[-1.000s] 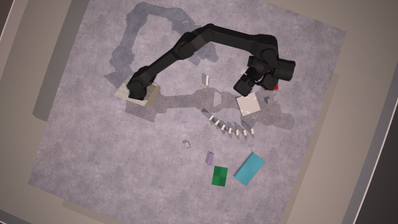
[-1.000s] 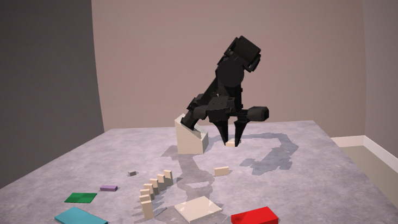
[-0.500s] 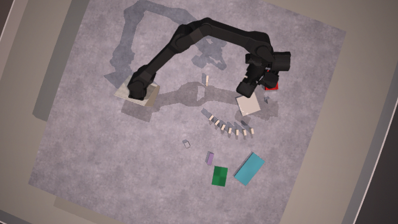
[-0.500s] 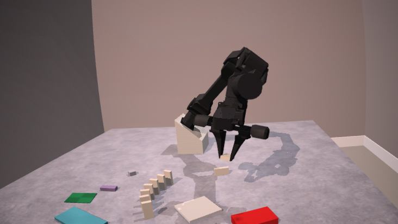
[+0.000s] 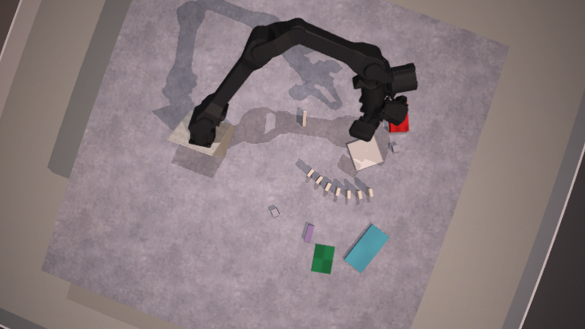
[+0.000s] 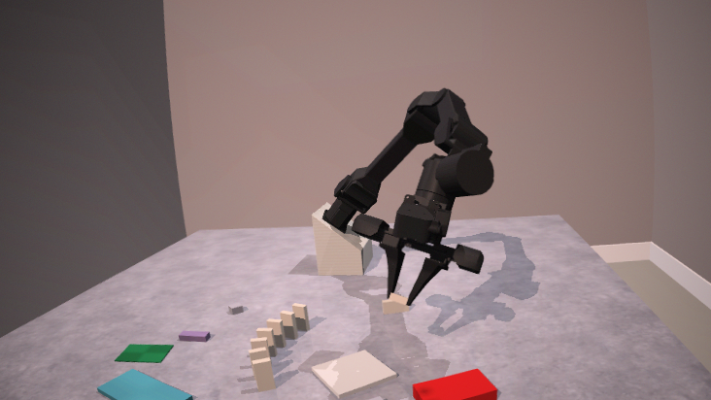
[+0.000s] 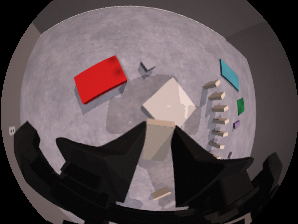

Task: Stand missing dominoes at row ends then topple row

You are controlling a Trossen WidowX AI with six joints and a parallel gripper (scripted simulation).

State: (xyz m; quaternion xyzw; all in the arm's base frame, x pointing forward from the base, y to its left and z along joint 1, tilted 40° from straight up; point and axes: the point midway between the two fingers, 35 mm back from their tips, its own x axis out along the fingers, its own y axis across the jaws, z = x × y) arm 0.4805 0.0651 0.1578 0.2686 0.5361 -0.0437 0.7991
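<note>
Now: gripper tip 11 cm above the white flat tile, 7 cm to the left of it and 1 cm short of it. Round my gripper tip: purple block: 37 cm to the right, 12 cm behind, 10 cm below; then teal tile: 38 cm to the right, 11 cm below, 8 cm ahead; then red block: 10 cm below, 9 cm ahead, 7 cm to the left.
</note>
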